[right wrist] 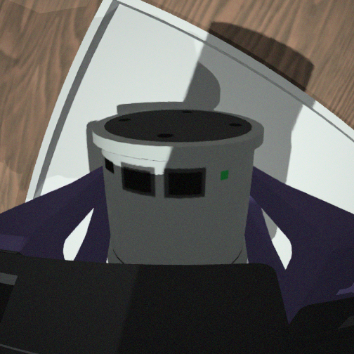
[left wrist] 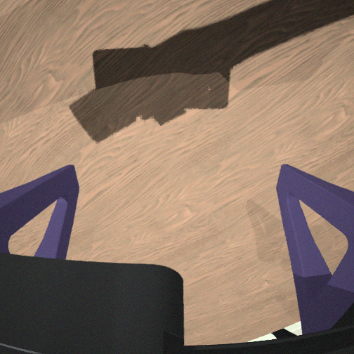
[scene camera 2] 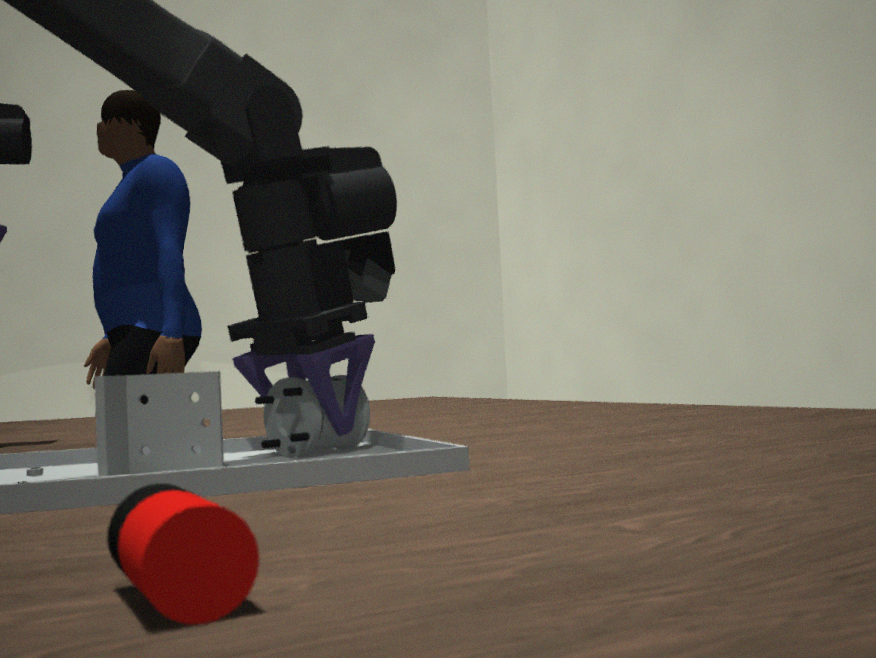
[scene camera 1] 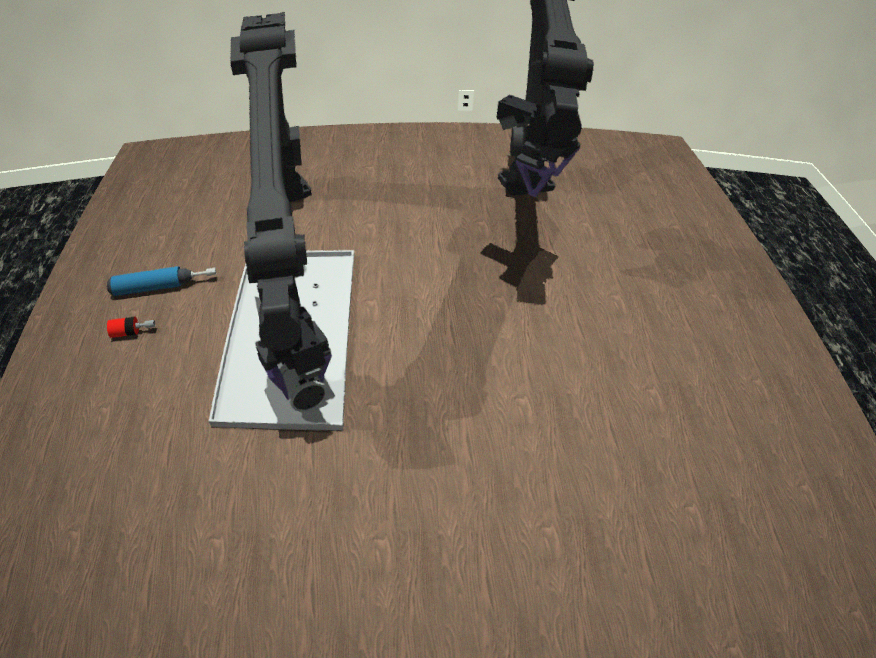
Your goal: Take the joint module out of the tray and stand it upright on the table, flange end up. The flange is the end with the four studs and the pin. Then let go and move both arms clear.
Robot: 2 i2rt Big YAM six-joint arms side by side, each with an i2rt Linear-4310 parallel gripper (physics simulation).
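Places are measured from the left arm's base along level axes (x ahead, y left, z up), in centimetres.
Pixels of known places: left gripper, fingertip midpoint: [scene camera 1: 543, 185]; right gripper, fingertip midpoint: [scene camera 2: 320, 432] [scene camera 1: 303, 391].
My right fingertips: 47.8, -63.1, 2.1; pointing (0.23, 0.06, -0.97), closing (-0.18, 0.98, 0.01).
For each thing: its top centre in the pictures, then the offset to it from my right fingertips, as dx, dy, dz. "spot": a spot on its surface instead.
- joint module, top centre: [scene camera 2: 308, 370] [scene camera 1: 297, 366] -1.0, -0.2, +5.1
- grey bracket with holes, top centre: [scene camera 2: 161, 373] -14.8, -4.1, +5.3
- blue-handled tool, surface spot: [scene camera 1: 145, 281] spot: -35.2, -26.5, +1.2
- short red tool, top centre: [scene camera 2: 162, 486] [scene camera 1: 129, 319] -24.8, -29.9, +1.3
The joint module [scene camera 1: 308, 396] [scene camera 2: 286, 417] [right wrist: 177, 215] is a grey cylinder lying on its side, low at the near end of the white tray [scene camera 1: 276, 425] [scene camera 2: 424, 460] [right wrist: 75, 102]. In scene camera 2 its flange with four black studs faces the left foreground; its dark end cap shows in the right wrist view. My right gripper [scene camera 1: 303, 384] [scene camera 2: 311, 416] [right wrist: 177, 174] is shut on the module, one purple finger on each side of its body. Whether it touches the tray floor is hard to tell. My left gripper [scene camera 1: 548, 177] [left wrist: 177, 175] is open and empty, high above the table at the back right.
A grey bracket with holes [scene camera 2: 169, 424] stands in the tray, with small nuts [scene camera 1: 315, 285] [scene camera 2: 34, 471] near it. A blue-handled tool [scene camera 1: 145, 281] and a short red tool [scene camera 1: 122, 327] [scene camera 2: 198, 556] lie left of the tray. A person [scene camera 2: 141, 233] stands in the background.
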